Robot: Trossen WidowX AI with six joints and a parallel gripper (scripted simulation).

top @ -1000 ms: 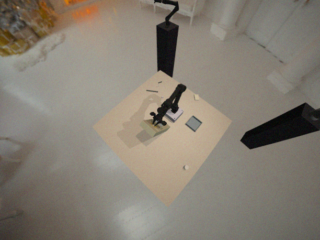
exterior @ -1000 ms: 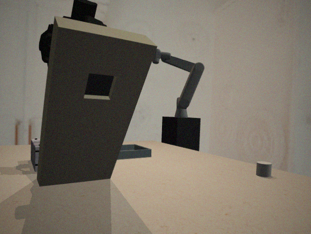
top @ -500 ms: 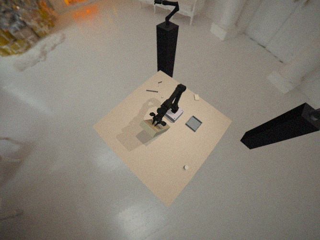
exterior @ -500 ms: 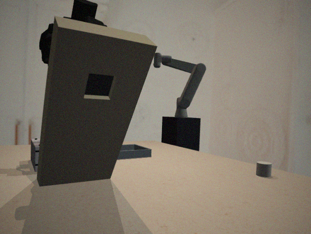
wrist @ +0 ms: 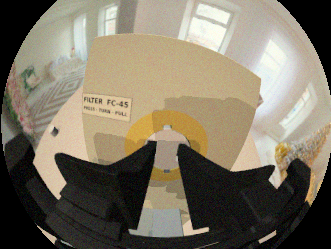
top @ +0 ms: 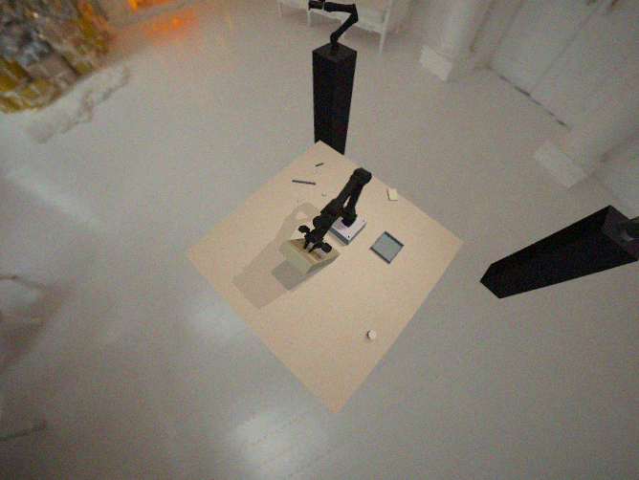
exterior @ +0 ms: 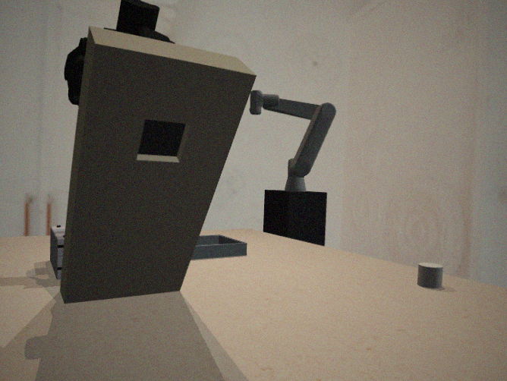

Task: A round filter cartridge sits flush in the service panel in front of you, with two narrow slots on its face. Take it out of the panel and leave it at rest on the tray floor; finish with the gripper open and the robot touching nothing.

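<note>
The round filter cartridge is 1 cm below my gripper tip and 1 cm ahead of it. The rest, counted from my gripper tip: tan service panel (8 cm below, 4 cm behind); then grey tray (44 cm behind, 26 cm to the left, 25 cm below).
</note>
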